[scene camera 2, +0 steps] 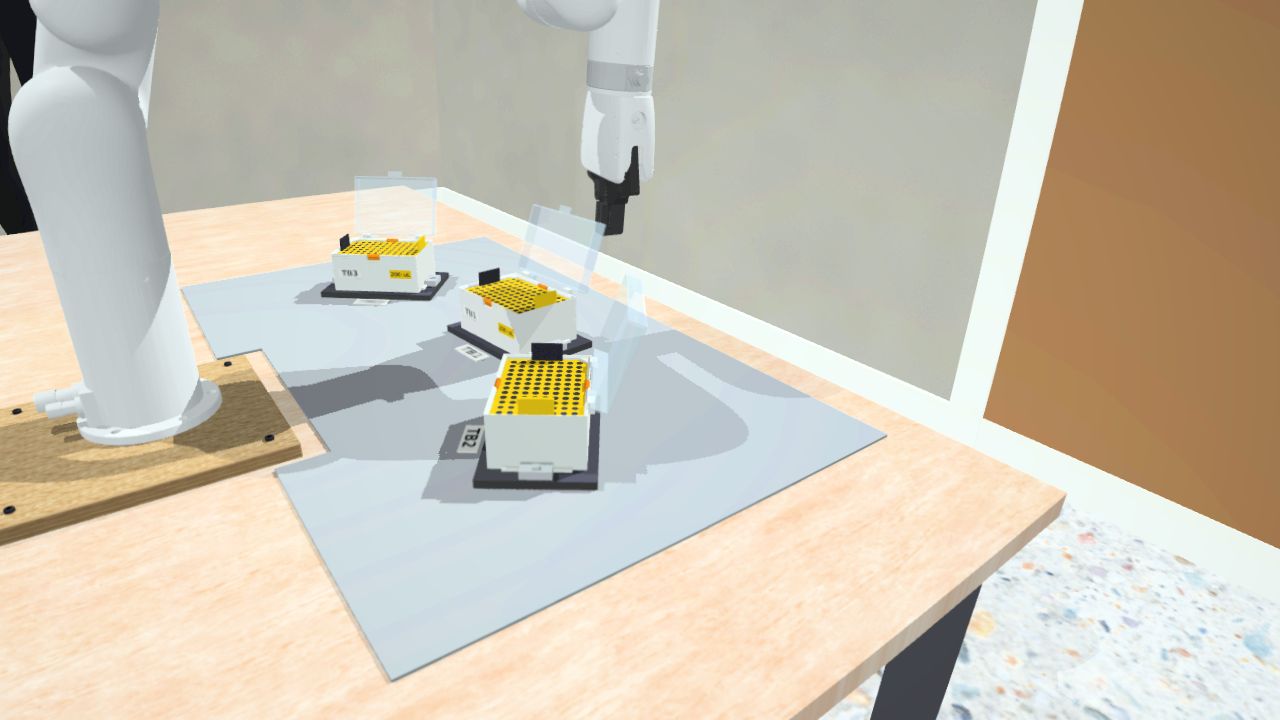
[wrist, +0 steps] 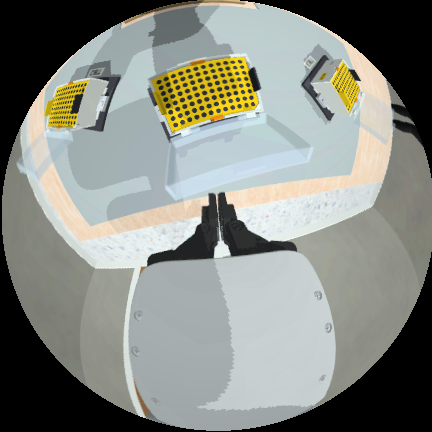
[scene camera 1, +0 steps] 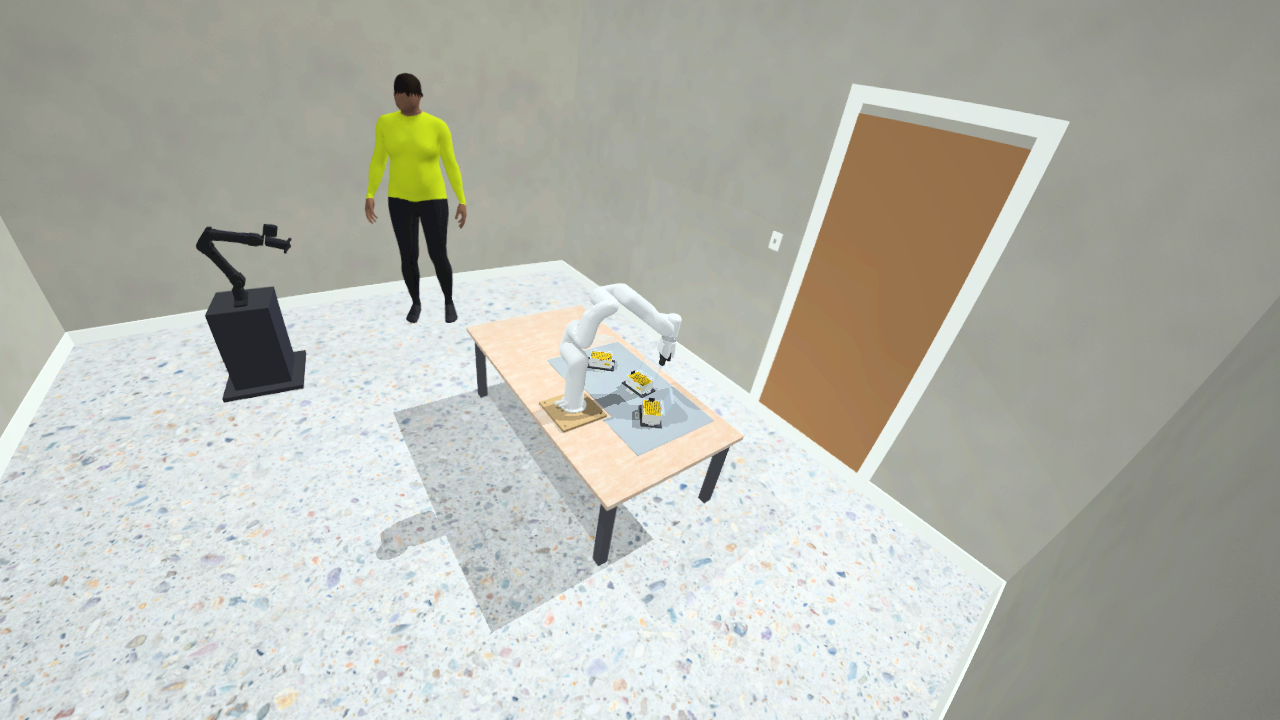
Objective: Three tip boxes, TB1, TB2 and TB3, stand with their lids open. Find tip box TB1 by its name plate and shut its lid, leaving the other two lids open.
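The middle tip box is white with a yellow tip rack; its print is small, but the other boxes read TB2 and TB3, so it is TB1. Its clear lid stands open. TB2, nearest in scene camera 2, has its lid open. TB3 has its lid open. My gripper is shut and empty, behind TB1's lid near its top edge; a small gap shows in the wrist view.
The boxes stand on black bases on a grey mat on the wooden table. The arm's base board is opposite the gripper. A person and another black arm are away from the table.
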